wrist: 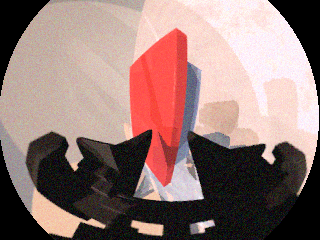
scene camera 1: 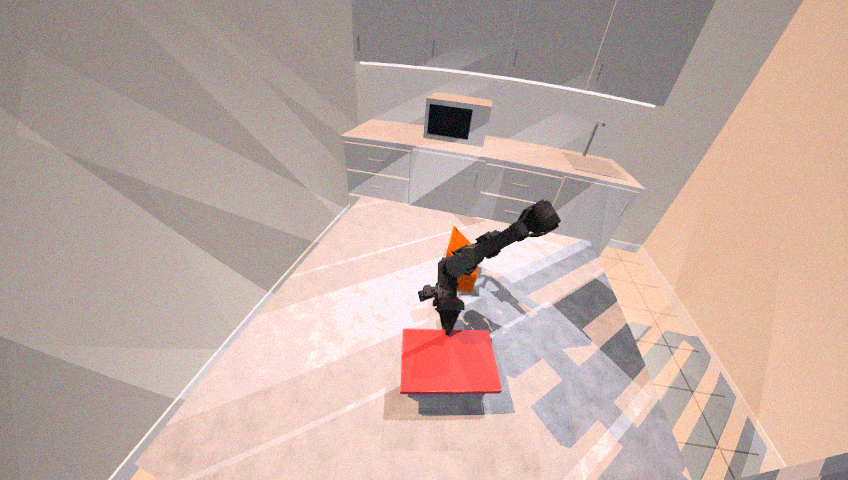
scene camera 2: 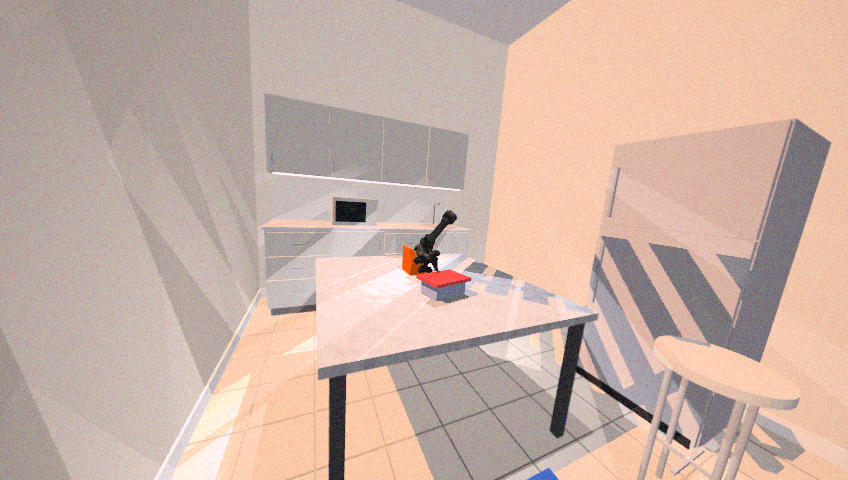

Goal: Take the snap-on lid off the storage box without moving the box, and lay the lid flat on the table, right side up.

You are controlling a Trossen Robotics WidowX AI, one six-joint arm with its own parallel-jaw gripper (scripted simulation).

Labels:
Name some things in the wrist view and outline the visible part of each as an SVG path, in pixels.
The gripper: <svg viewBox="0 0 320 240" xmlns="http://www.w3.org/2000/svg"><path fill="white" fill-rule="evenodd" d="M25 155L29 175L40 195L72 216L107 225L105 229L80 221L72 239L49 233L55 240L264 240L296 203L296 193L303 187L308 169L305 153L287 141L275 144L275 161L269 164L263 157L265 143L228 149L188 131L188 147L204 199L163 201L135 196L152 145L151 128L116 145L77 137L76 144L84 159L76 164L76 171L64 156L69 144L60 133L49 131L31 141ZM132 223L163 225L163 235L144 235L139 228L132 228ZM215 223L204 228L205 232L197 235L189 233L192 232L189 224L207 220Z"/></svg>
A lid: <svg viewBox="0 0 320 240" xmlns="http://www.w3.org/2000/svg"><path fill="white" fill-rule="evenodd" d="M179 28L173 29L163 39L153 43L152 47L149 47L139 57L139 60L136 60L129 67L129 72L131 72L131 75L129 75L129 83L131 83L129 85L129 97L131 97L132 136L140 135L140 133L148 131L148 128L152 129L152 145L149 148L145 164L148 165L153 175L157 177L157 180L164 187L171 183L172 173L175 171L177 148L179 148L181 129L183 129L185 93L187 93L185 85L187 85L188 37Z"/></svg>

